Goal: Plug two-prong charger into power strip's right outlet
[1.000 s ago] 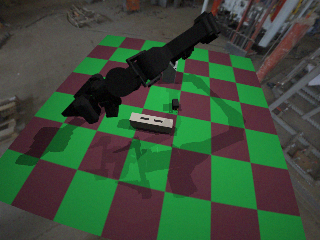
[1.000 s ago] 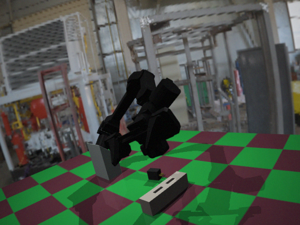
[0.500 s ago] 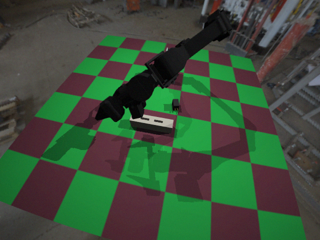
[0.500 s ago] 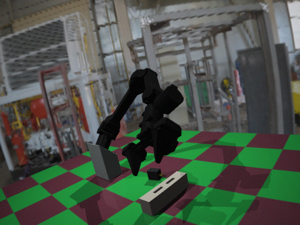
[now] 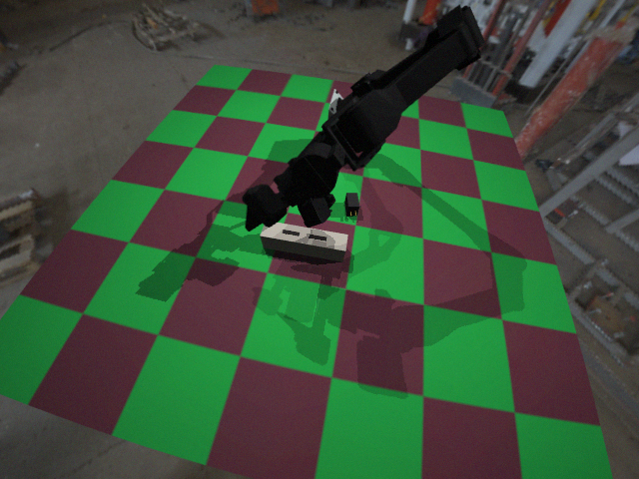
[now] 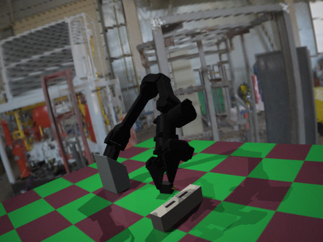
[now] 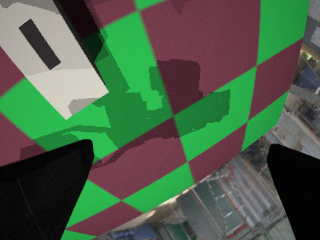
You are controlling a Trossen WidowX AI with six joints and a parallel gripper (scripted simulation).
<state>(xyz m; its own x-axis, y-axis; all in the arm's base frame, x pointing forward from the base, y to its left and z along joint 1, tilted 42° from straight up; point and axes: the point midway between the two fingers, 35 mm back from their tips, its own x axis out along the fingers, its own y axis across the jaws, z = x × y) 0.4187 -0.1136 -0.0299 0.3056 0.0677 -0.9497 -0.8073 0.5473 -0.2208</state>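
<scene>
Right now the black two-prong charger is 190 mm to the left of my gripper tip, 170 mm behind it and 130 mm below it.
</scene>
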